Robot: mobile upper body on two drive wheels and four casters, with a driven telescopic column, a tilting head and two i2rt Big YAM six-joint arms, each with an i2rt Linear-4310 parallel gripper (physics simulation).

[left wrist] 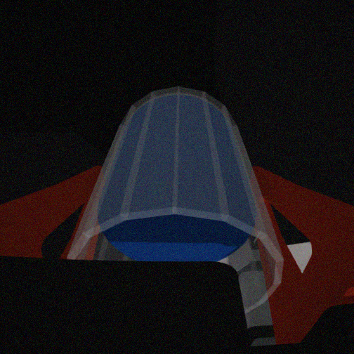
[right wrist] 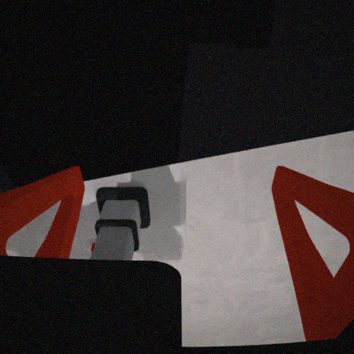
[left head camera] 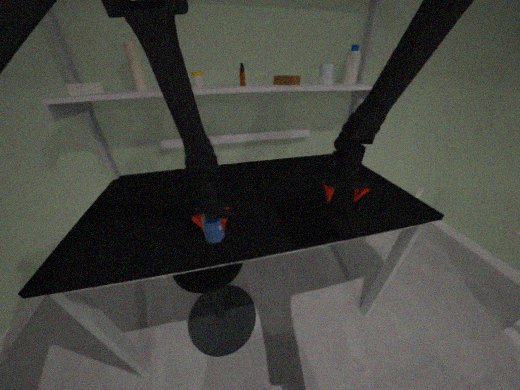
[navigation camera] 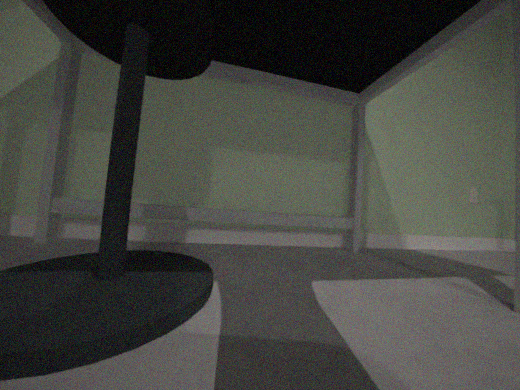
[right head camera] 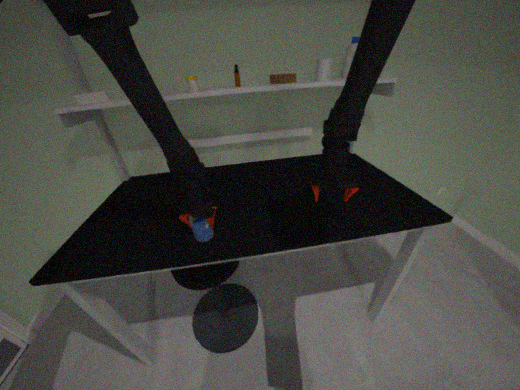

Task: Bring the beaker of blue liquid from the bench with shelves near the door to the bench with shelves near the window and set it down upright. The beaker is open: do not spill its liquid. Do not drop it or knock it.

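The beaker of blue liquid (left head camera: pixel 214 231) (right head camera: pixel 203 230) (left wrist: pixel 175 165) is upright at the black bench top (left head camera: pixel 125 240) (right head camera: pixel 135 235), left of its middle and near the front edge. Its open rim faces the left wrist camera, with blue liquid inside. My left gripper (left head camera: pixel 212 222) (right head camera: pixel 198 220) (left wrist: pixel 176 176) has its red fingers against opposite sides of the glass, shut on the beaker. Whether the base touches the bench top is hard to tell in the dark. My right gripper (left head camera: pixel 342 194) (right head camera: pixel 332 194) (right wrist: pixel 177 176) is wide open and empty over the right part of the bench.
A wall shelf (left head camera: pixel 225 91) (right head camera: pixel 225 92) behind the bench bears bottles, a brown box (left head camera: pixel 287 80) and a yellow-lidded jar (left head camera: pixel 197 78). A stool with a round base (left head camera: pixel 221 322) (navigation camera: pixel 125 310) stands under the front edge. A bench leg (left head camera: pixel 390 270) stands at the right.
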